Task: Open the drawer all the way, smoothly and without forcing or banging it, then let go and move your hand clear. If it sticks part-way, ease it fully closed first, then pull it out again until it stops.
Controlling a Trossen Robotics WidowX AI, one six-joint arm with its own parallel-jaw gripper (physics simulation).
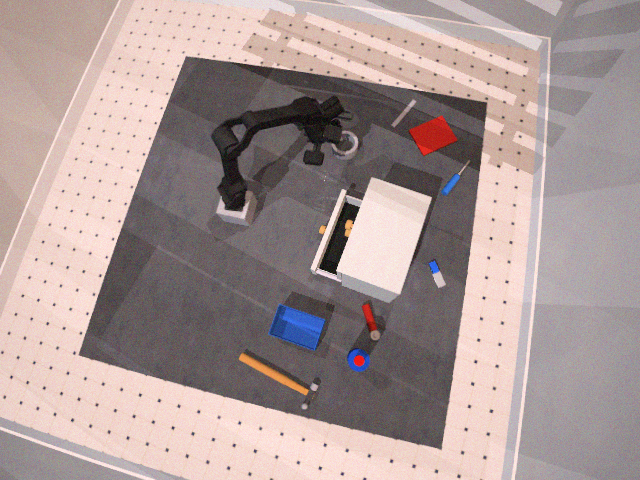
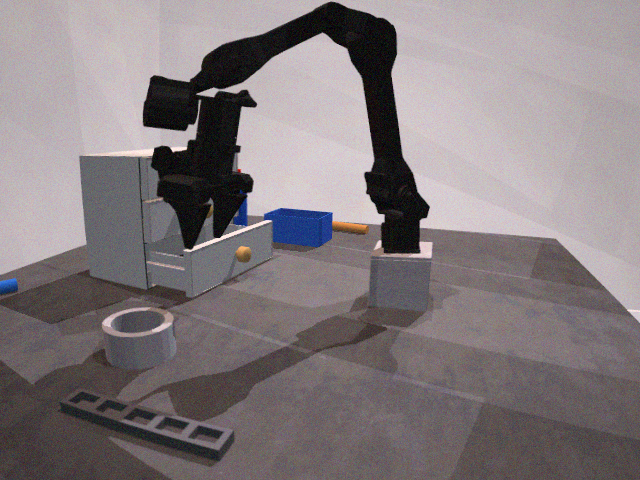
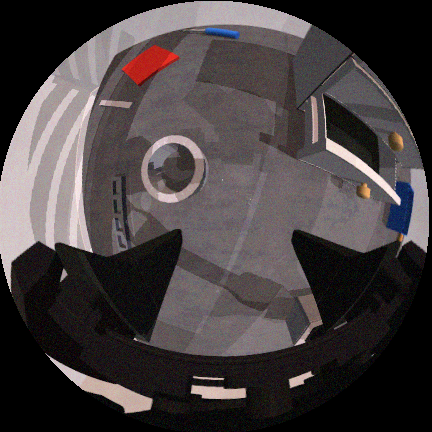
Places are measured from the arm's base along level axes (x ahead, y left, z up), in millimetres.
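Where they show: gripper, fingertip midpoint: (image 1: 322, 149) (image 2: 203, 243) (image 3: 239, 235); arm's base, origin of the base link: (image 1: 234, 202) (image 2: 401, 248) (image 3: 318, 330).
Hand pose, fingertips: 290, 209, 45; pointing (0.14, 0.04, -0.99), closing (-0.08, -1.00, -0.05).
Note:
Each offset is from my fingertips to the top centre of the thing, as dx, dy, dz. "spot": to the spot under its first point.
The white cabinet {+213, -312, +116} (image 1: 387, 237) (image 2: 113, 222) (image 3: 320, 65) has its bottom drawer (image 1: 329, 232) (image 2: 211, 271) (image 3: 360, 167) pulled out, with the dark inside showing. Whether it is at its stop cannot be told. The drawer's round tan knob {spot: +27, -268, -77} (image 1: 322, 229) (image 2: 243, 254) (image 3: 363, 191) is on its front, with nothing touching it. Another tan knob {spot: +120, -294, +89} (image 1: 349, 225) (image 2: 209, 210) (image 3: 396, 141) is on a shut drawer above. My gripper (image 2: 204, 241) (image 3: 239, 235) is open and empty, pointing down, in the air off the drawer's side and apart from the knob.
A grey ring {+69, +86, -94} (image 1: 333, 149) (image 2: 165, 341) (image 3: 148, 184) stands near below the gripper. A slotted dark bar {-18, +242, -128} (image 2: 189, 430) lies beyond it. A blue bin {-19, -608, -67} (image 1: 297, 328) (image 2: 297, 229) (image 3: 400, 210), a hammer {-74, -782, -117} (image 1: 273, 374) and a red block {+406, +173, -132} (image 1: 433, 135) (image 3: 149, 65) lie further off.

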